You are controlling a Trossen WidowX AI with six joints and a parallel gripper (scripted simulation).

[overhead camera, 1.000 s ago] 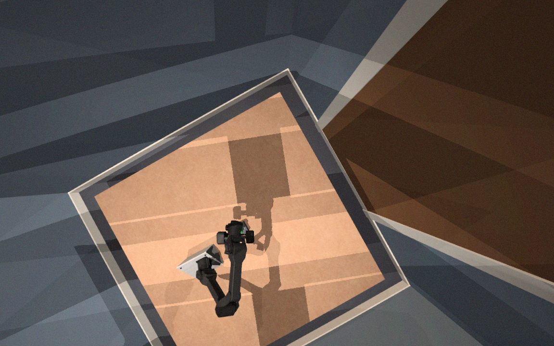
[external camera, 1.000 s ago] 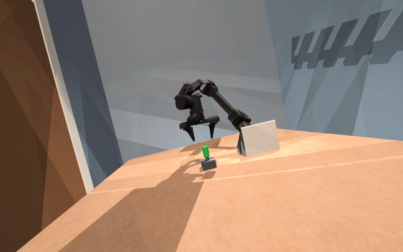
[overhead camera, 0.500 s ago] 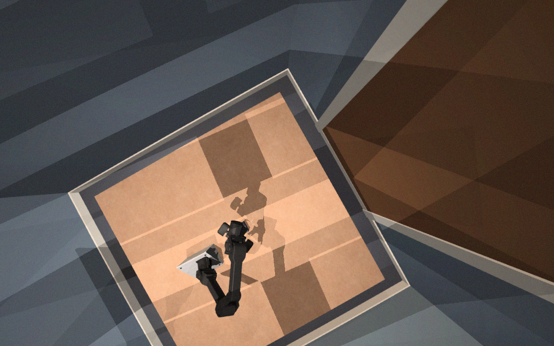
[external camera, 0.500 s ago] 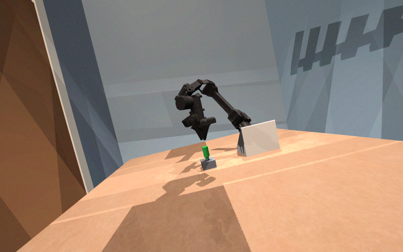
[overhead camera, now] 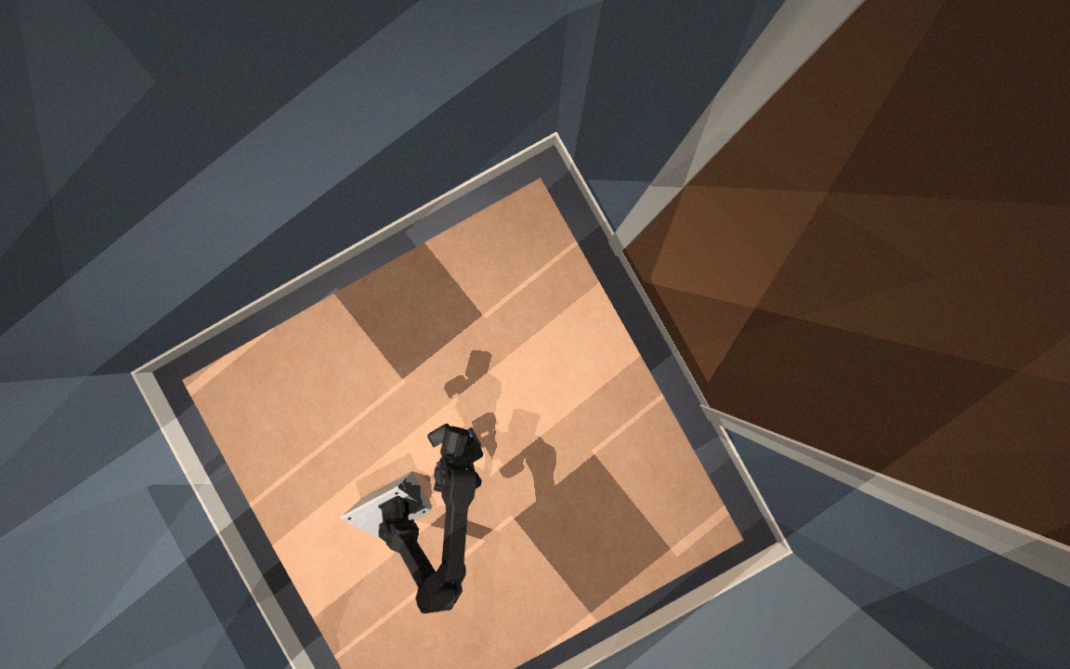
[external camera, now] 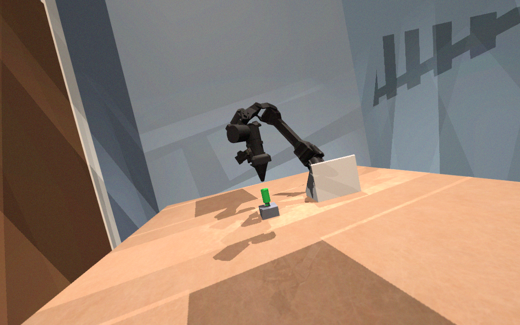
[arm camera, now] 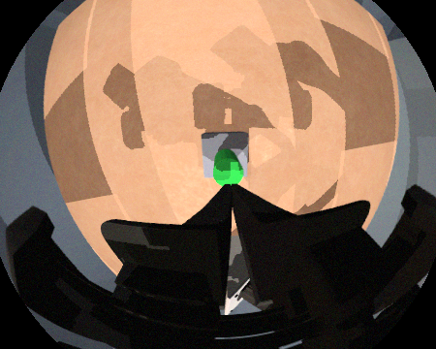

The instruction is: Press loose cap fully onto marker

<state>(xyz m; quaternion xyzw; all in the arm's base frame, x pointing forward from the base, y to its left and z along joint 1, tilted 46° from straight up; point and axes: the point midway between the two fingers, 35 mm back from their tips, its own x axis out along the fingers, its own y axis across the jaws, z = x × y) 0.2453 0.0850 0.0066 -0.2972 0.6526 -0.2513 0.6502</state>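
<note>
The green cap lies 50 mm below my gripper tip. The rest, counted from my gripper tip: grey holder block 110 mm below.
</note>
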